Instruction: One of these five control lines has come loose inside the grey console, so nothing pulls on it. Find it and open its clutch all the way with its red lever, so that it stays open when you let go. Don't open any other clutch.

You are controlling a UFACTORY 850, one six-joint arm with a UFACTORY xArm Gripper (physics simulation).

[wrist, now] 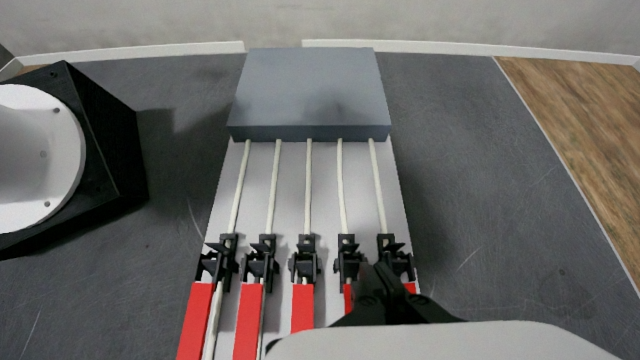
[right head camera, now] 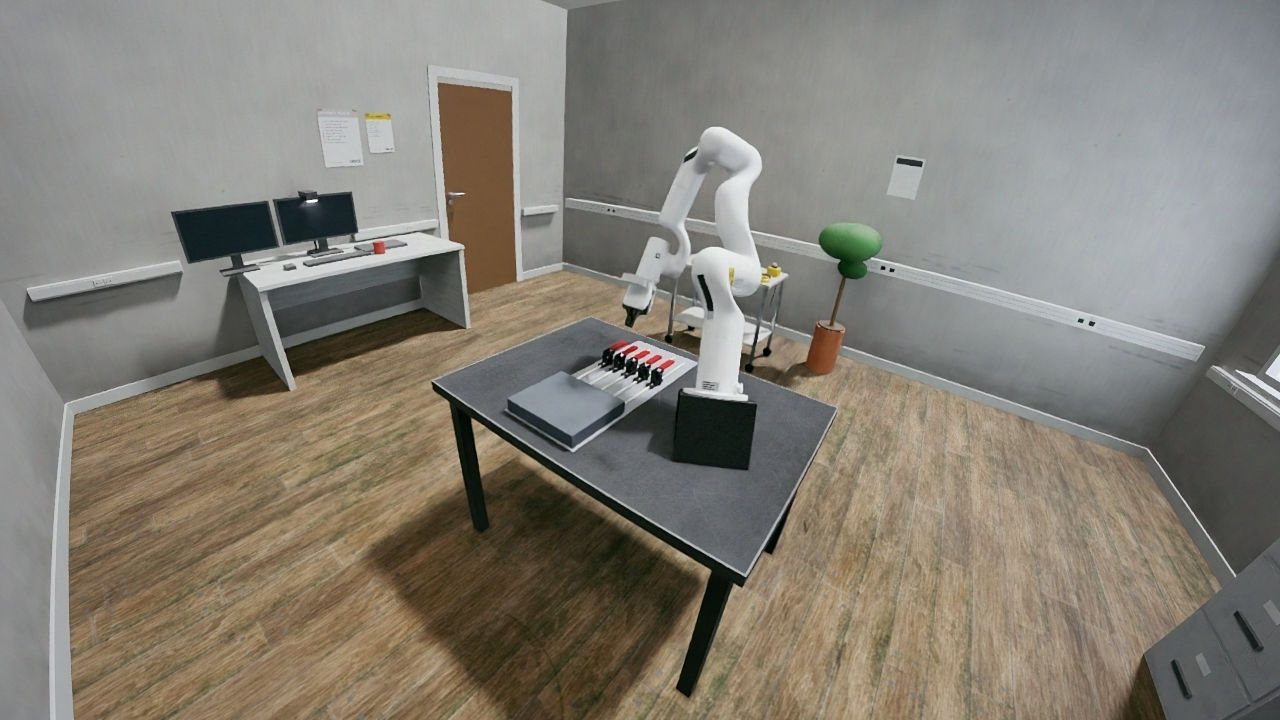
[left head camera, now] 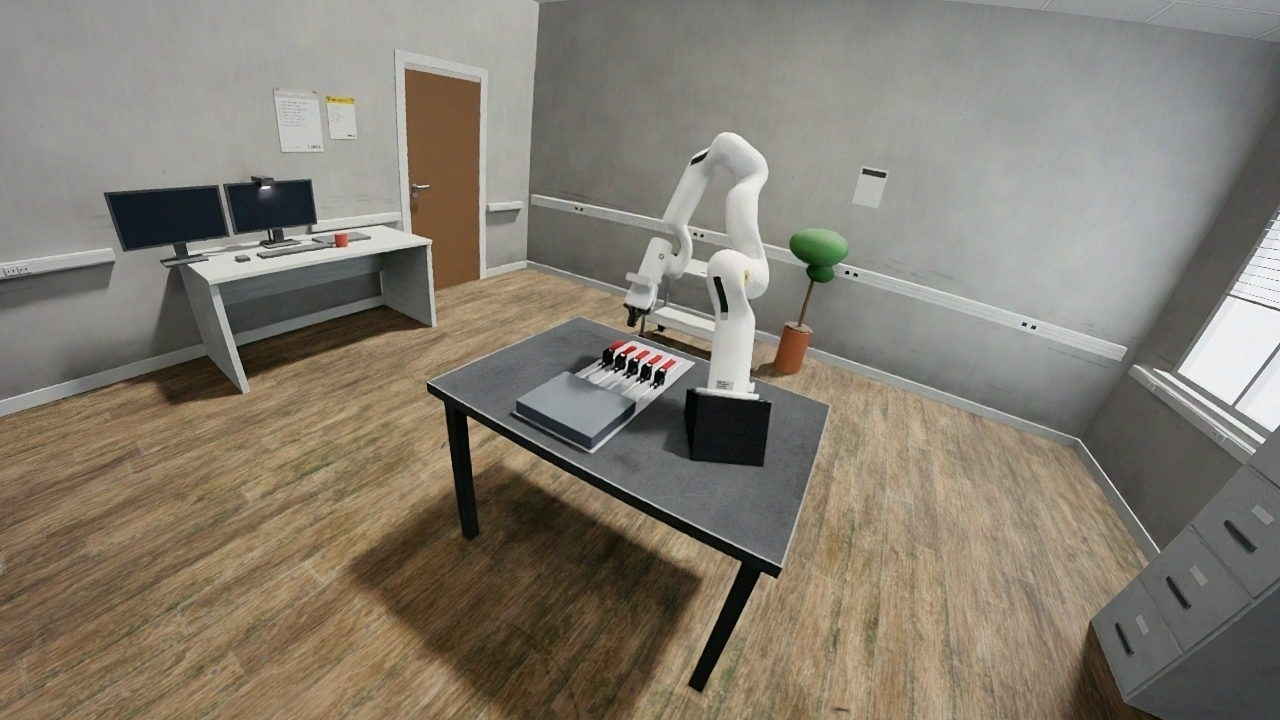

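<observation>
The grey console [left head camera: 575,407] [right head camera: 565,404] [wrist: 310,90] lies on a white base plate [wrist: 325,185]. Five pale control lines run from it to black clutches, among them the middle clutch [wrist: 305,260]. Their red levers, such as the leftmost lever [wrist: 195,320] and the middle lever [wrist: 302,307] in the wrist view, all point away from the console. The two rightmost levers are partly hidden by my gripper [left head camera: 631,315] [right head camera: 631,317] [wrist: 376,267]. It is shut and empty, held above and beyond the lever ends, apart from them. Which line is loose cannot be told.
My black base block [left head camera: 726,428] [right head camera: 714,429] [wrist: 107,165] stands on the dark table [left head camera: 680,483] [right head camera: 671,483] beside the console. A plant [left head camera: 818,246] [right head camera: 850,241] and a cart stand behind the table. A white desk [left head camera: 313,255] [right head camera: 358,259] is at the left wall.
</observation>
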